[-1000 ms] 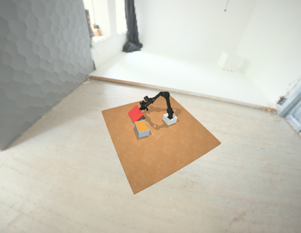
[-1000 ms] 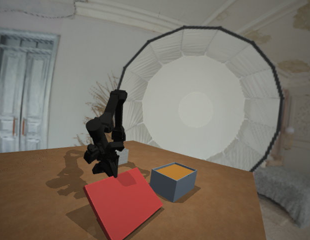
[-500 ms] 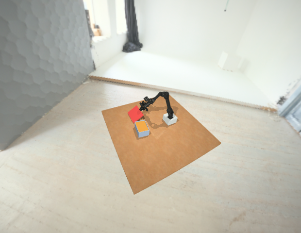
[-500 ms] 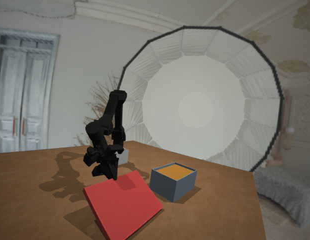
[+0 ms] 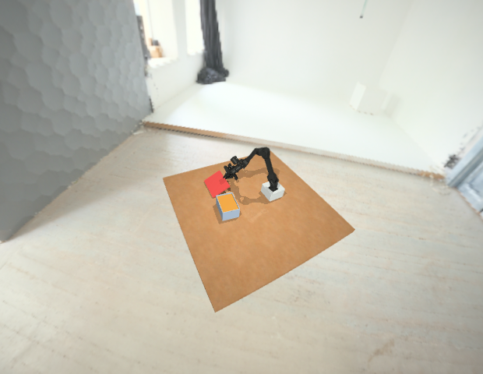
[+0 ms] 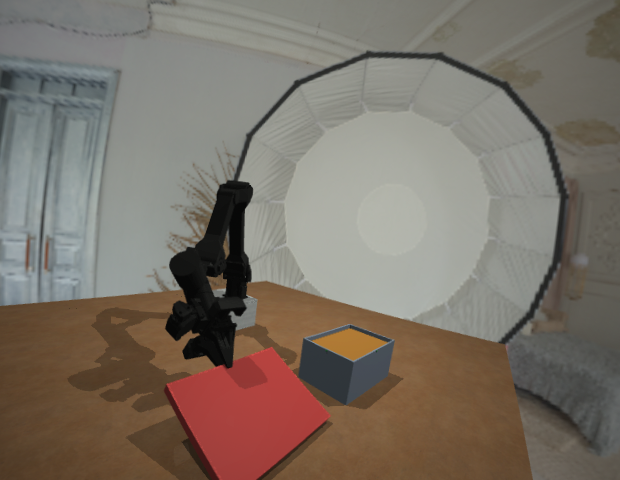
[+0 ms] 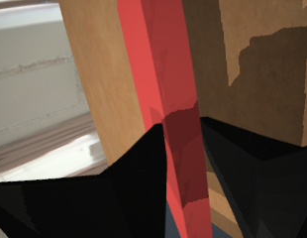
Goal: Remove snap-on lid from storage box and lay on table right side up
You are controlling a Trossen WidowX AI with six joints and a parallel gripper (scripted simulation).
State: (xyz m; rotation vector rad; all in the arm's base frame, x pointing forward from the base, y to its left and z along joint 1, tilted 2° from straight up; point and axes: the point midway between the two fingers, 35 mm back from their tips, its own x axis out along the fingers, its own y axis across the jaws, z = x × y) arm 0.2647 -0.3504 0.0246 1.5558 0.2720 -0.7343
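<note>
Now: the red lid 7 cm ahead of my gripper tip, 1 cm to the right of it and 3 cm below it. From my gripper tip the other things lie so: grey-blue storage box (15 cm ahead, 27 cm to the left, 3 cm below).
</note>
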